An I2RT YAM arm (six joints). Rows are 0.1 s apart.
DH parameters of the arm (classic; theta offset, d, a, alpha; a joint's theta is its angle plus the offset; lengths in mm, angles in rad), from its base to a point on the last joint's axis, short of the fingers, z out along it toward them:
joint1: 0 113.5 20 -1.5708
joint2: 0 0 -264 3.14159
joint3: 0.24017 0 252.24 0
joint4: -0.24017 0 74 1.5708
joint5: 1.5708 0 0 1.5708
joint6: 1.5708 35.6 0 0
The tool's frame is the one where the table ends.
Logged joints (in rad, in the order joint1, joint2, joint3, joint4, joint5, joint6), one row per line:
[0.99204, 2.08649, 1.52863, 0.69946, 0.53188, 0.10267]
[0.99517, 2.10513, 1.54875, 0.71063, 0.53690, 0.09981]
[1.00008, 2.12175, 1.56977, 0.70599, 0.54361, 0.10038]
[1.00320, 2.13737, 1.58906, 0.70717, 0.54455, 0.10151]
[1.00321, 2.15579, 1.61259, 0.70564, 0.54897, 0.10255]
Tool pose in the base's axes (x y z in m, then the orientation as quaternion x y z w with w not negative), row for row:
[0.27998, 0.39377, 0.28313, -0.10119, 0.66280, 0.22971, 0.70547]
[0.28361, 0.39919, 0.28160, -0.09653, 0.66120, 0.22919, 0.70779]
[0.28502, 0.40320, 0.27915, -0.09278, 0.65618, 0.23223, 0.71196]
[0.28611, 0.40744, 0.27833, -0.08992, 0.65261, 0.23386, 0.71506]
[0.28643, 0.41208, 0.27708, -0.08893, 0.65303, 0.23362, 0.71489]
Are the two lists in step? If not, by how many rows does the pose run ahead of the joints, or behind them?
The pose runs 2 rows behind the joints: the pose in row i belongs to the joints in row i - 2.
